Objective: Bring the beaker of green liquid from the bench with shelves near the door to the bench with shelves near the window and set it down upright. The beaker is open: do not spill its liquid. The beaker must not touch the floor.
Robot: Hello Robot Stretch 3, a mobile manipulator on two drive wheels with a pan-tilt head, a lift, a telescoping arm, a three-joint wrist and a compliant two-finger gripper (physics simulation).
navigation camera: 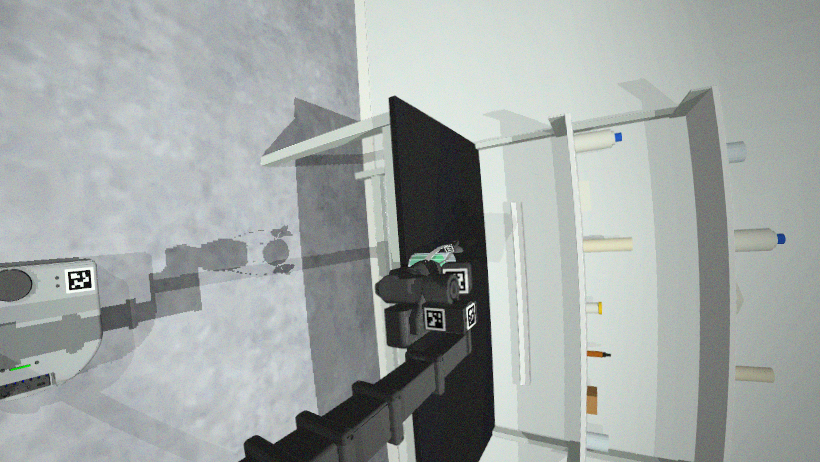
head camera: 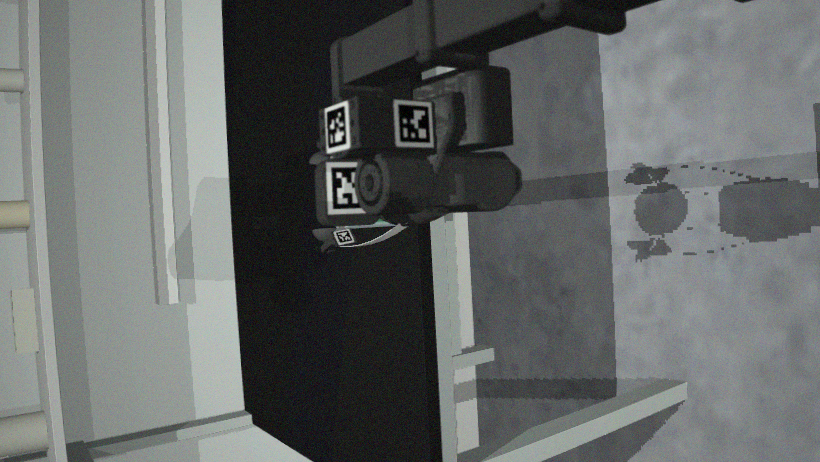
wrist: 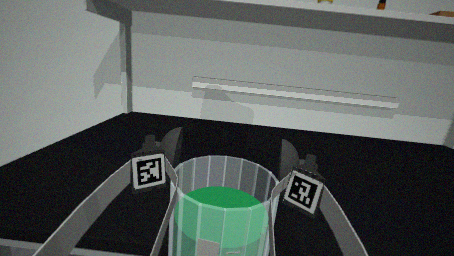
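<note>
The beaker of green liquid (wrist: 220, 225) (navigation camera: 427, 259) (head camera: 381, 220) is upright, with its liquid below the open rim. My gripper (wrist: 230, 151) is shut on the beaker; its finger bands press on both sides and its fingertips reach past the rim. They are over the black top of a bench with shelves (head camera: 332, 344) (navigation camera: 436, 189) (wrist: 390, 190), near its front edge in the navigation view. The beaker's base is hidden, so I cannot tell whether it touches the top. My wrist hides most of it in the head view. Neither door nor window shows.
A lower shelf (navigation camera: 569, 218) (wrist: 300, 11) above the bench bears a blue-capped bottle (navigation camera: 595, 140), a tan cylinder (navigation camera: 608, 244) and a brown box (navigation camera: 591, 400). A white rail (navigation camera: 519, 298) (wrist: 295, 94) (head camera: 163, 172) runs along the back. My arm (navigation camera: 367, 418) crosses the bench's front edge.
</note>
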